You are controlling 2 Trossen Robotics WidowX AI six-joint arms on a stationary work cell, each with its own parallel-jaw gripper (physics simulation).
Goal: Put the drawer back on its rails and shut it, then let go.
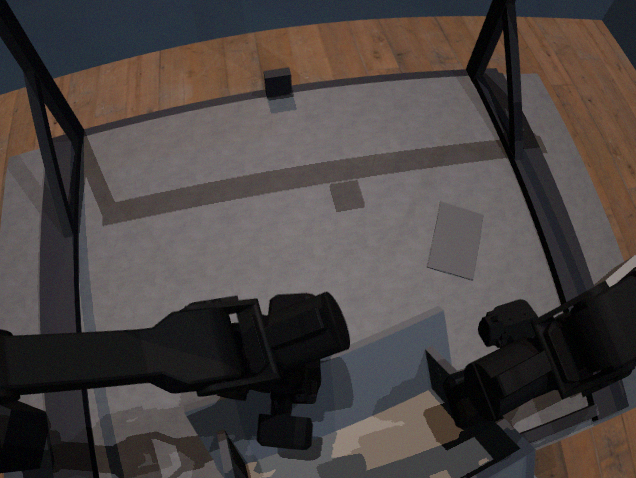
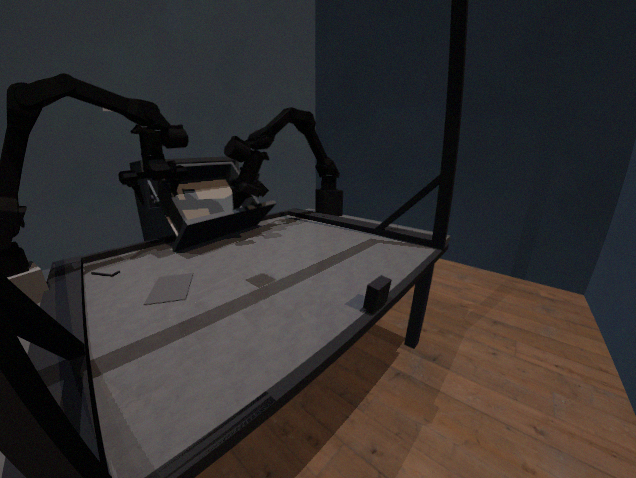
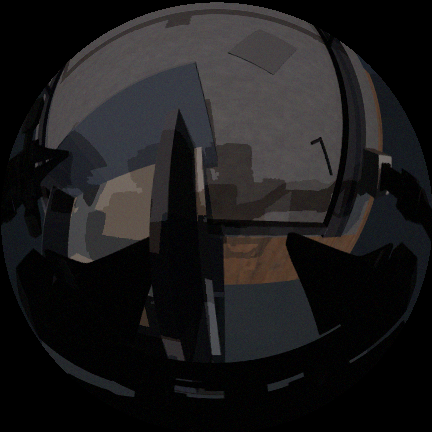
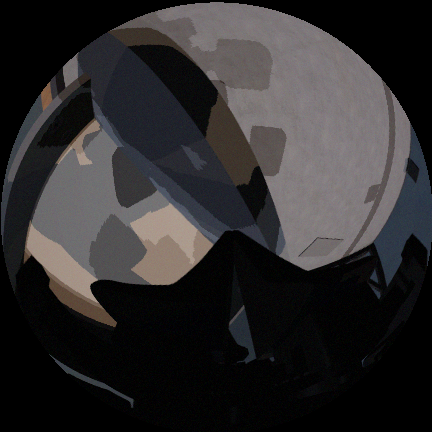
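Pixels of known places: left gripper, fingertip midpoint: [image 2: 158, 201] [image 3: 226, 240]; right gripper, fingertip midpoint: [image 1: 317, 382] [image 2: 234, 210] [image 3: 67, 153] [image 4: 231, 236]; left arm's base, link origin: [image 2: 8, 272] [image 3: 384, 176]; right arm's base, link origin: [image 2: 329, 189].
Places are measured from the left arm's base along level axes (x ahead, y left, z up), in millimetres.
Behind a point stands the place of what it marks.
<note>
The drawer [image 1: 392, 360] @[z 16, x 456, y -143 mm] [image 2: 214, 209] @[z 24, x 587, y -35 mm] has a blue-grey front panel [image 4: 160, 120] @[z 34, x 635, y -183 mm] and a patchy beige floor [image 3: 120, 205] @[z 2, x 522, y -47 mm]. It sticks out of the dark cabinet [image 2: 145, 213] @[z 23, x 436, y 194 mm] at the table's edge and slopes down toward the table. My right gripper [image 1: 285, 432] [image 2: 252, 192] [image 4: 231, 236] @[z 33, x 562, y -166 mm] is shut and empty. It points down into the drawer just behind the front panel. My left gripper [image 1: 458, 398] [image 2: 150, 177] [image 3: 226, 240] @[z 88, x 376, y -24 mm] is open at the drawer's side. A dark upright side wall [image 3: 179, 193] @[z 66, x 402, y -56 mm] stands between its spread fingers.
A flat grey sheet [image 1: 455, 239] @[z -69, x 232, y -267 mm] [image 2: 169, 287] @[z -69, x 226, y -264 mm] [image 3: 261, 50] @[z -69, x 243, y -253 mm] [image 4: 320, 246] @[z -69, x 246, y -259 mm] lies on the table. A small black block [image 1: 277, 82] @[z -29, x 363, y -685 mm] [image 2: 377, 294] @[z -25, x 331, y -699 mm] stands at the far edge. A thin black L-shaped piece [image 2: 106, 273] @[z -66, x 175, y -48 mm] [image 3: 322, 155] @[z -67, x 176, y -34 mm] lies near the cabinet. A black frame post [image 1: 508, 71] @[z 64, x -11, y -464 mm] [image 2: 454, 119] @[z 322, x 757, y -816 mm] rises at a corner.
</note>
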